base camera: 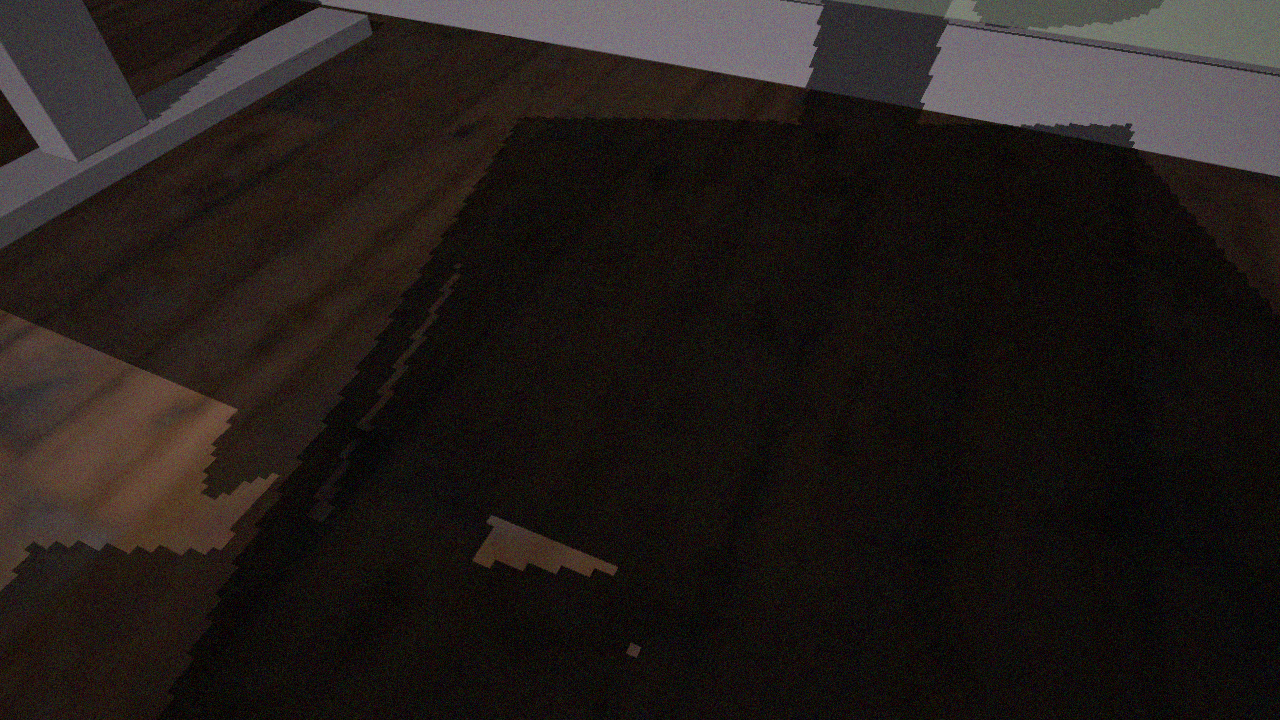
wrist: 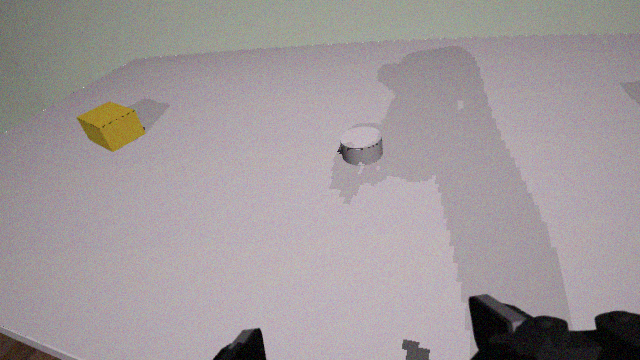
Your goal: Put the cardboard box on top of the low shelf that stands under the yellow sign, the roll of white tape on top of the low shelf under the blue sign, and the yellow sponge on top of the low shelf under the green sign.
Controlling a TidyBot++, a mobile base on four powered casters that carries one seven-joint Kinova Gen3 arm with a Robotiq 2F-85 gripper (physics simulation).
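Frame: origin at the arm's base, x right, y ahead, z up, level; centimetres.
Seen in the pictures: gripper, between the fingertips: (wrist: 367,337).
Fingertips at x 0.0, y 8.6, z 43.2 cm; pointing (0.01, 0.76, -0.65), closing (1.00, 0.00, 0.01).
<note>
A point is followed by its place in that frame.
The roll of white tape (wrist: 361,146) {x 3.0, y 36.4, z 34.7 cm} lies flat on the white table (wrist: 175,240) {x -18.0, y 28.0, z 32.3 cm}, near the middle of the wrist view, at the edge of the arm's shadow. The yellow sponge (wrist: 112,127) {x -34.0, y 52.1, z 35.9 cm} lies on the same table, further left in the wrist view. My gripper (wrist: 367,337) {x 0.0, y 8.5, z 43.2 cm} is open, with its two fingertips at the bottom of the wrist view. It is apart from the tape, which shows beyond the fingers. The cardboard box, the low shelves and the coloured signs do not show in either view.
In the base view a table leg (base camera: 76,80) {x -52.8, y 67.8, z -31.0 cm} stands on its long foot (base camera: 268,71) {x -44.8, y 84.1, z -37.4 cm} at the upper left. A light band (base camera: 626,40) {x -5.7, y 93.9, z -37.8 cm} runs along the base of the green wall at the top. The dark wooden floor (base camera: 295,179) {x -35.1, y 65.9, z -39.7 cm} lies largely in shadow.
</note>
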